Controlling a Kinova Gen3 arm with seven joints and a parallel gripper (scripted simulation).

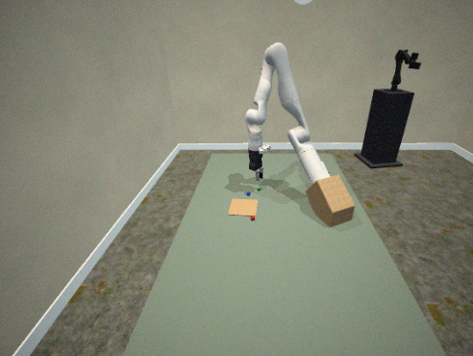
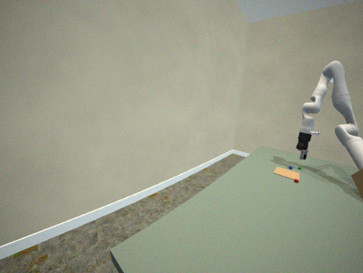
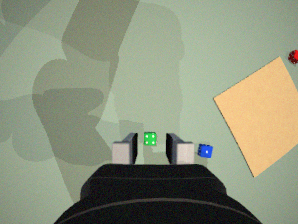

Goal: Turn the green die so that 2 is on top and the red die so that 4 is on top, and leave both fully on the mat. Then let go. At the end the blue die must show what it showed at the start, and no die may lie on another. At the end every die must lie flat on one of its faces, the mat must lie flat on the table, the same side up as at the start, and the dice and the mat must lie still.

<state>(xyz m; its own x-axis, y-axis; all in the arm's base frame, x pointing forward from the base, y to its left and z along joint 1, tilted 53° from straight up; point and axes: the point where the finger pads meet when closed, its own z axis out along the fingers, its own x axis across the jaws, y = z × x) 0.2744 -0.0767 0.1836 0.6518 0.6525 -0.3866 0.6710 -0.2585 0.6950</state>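
Right now the green die is 8 cm below my hand. From my hand the other things lie so: red die (26 cm to the left, 8 cm below, 8 cm ahead); tan mat (15 cm to the left, 11 cm ahead, 9 cm below); blue die (8 cm below, 7 cm ahead, 4 cm to the left).
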